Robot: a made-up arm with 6 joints. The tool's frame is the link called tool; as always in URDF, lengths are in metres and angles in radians. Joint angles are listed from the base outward.
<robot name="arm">
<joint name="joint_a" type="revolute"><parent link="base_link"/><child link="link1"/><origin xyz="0 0 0.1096"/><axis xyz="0 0 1"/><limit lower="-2.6" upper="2.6"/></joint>
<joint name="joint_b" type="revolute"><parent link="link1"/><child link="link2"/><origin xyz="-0.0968 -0.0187 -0.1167"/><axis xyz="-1 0 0"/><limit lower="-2.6" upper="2.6"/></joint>
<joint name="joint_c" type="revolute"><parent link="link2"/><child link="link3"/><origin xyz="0.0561 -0.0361 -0.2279"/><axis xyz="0 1 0"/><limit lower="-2.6" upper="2.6"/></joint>
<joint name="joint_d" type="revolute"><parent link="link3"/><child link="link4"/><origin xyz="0.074 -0.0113 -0.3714"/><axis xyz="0 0 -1"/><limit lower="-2.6" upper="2.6"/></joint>
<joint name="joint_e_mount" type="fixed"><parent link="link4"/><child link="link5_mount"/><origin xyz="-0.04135 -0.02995 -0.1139"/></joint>
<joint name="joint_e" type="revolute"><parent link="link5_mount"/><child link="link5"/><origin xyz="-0.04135 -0.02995 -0.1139"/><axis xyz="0 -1 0"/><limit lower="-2.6" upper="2.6"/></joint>
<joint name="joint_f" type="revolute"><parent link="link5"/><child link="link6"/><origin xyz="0.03 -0.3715 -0.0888"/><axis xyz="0 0 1"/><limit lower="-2.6" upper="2.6"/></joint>
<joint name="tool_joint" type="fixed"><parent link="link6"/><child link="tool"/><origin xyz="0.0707 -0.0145 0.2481"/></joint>
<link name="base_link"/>
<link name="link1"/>
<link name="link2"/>
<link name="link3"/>
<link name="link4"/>
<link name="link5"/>
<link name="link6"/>
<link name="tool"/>
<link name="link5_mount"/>
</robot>
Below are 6 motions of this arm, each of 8 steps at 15 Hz.
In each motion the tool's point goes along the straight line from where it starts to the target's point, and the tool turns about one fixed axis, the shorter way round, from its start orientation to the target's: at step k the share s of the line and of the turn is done. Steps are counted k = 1, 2, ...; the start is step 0. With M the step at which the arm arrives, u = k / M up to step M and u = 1 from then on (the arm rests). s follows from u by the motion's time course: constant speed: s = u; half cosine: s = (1 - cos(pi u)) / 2; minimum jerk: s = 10 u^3 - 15 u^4 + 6 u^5.
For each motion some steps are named. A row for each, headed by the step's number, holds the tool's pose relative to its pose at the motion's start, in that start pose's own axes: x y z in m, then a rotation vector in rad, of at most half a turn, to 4 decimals.
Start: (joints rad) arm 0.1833 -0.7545 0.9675 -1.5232 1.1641 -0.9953
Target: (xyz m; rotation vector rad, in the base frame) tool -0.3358 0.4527 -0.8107 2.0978 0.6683 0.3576
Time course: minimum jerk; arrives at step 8
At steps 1, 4, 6, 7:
1: -0.0016 0.0002 -0.0021 0.0023 0.0016 0.0026
4: -0.0514 0.0073 -0.0668 0.0725 0.0505 0.0805
6: -0.0921 0.0131 -0.1197 0.1300 0.0906 0.1443
7: -0.1011 0.0144 -0.1314 0.1427 0.0994 0.1584

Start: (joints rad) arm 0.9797 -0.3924 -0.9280 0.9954 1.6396 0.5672
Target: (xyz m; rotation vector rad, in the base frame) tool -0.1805 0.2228 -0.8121 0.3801 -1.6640 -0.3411
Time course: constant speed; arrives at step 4
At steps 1, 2, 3, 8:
1: 0.0068 -0.0072 0.0076 0.0705 0.0316 -0.0176
2: 0.0137 -0.0145 0.0152 0.1411 0.0633 -0.0352
3: 0.0205 -0.0217 0.0228 0.2116 0.0949 -0.0529
8: 0.0274 -0.0289 0.0305 0.2821 0.1266 -0.0705

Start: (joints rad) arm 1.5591 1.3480 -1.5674 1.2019 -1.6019 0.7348
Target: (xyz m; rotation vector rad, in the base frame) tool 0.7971 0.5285 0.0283 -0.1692 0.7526 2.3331
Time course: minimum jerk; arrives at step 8
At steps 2, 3, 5, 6, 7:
2: -0.0233 -0.0085 -0.0148 0.0574 0.0247 0.0182
3: -0.0619 -0.0227 -0.0392 0.1526 0.0656 0.0484
5: -0.1630 -0.0597 -0.1034 0.4020 0.1729 0.1276
6: -0.2016 -0.0738 -0.1278 0.4972 0.2138 0.1578
7: -0.2213 -0.0810 -0.1403 0.5457 0.2347 0.1732

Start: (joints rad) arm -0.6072 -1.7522 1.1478 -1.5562 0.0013 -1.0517
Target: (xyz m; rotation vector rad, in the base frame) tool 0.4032 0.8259 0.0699 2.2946 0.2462 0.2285
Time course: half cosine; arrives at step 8
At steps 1, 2, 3, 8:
1: 0.0006 -0.0006 0.0024 0.0200 -0.0168 -0.0170
2: 0.0024 -0.0024 0.0092 0.0769 -0.0645 -0.0654
3: 0.0050 -0.0050 0.0194 0.1621 -0.1359 -0.1379
8: 0.0162 -0.0162 0.0628 0.5251 -0.4404 -0.4468

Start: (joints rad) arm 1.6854 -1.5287 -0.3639 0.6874 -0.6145 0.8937
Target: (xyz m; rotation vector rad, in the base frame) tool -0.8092 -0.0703 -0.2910 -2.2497 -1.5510 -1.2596
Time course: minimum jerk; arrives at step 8
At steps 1, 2, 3, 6, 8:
1: 0.0004 0.0016 -0.0022 0.0091 0.0017 0.0088
2: 0.0025 0.0104 -0.0144 0.0589 0.0113 0.0570
3: 0.0067 0.0275 -0.0384 0.1566 0.0299 0.1516
6: 0.0220 0.0897 -0.1251 0.5101 0.0975 0.4938
8: 0.0245 0.1001 -0.1396 0.5690 0.1088 0.5508

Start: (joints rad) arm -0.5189 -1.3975 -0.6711 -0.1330 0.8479 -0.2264
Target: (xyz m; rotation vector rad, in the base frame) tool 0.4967 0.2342 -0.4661 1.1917 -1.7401 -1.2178
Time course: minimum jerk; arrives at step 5
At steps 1, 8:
1: 0.0003 0.0083 -0.0063 0.0140 0.0058 -0.0014
8: 0.0051 0.1437 -0.1087 0.2413 0.1006 -0.0239

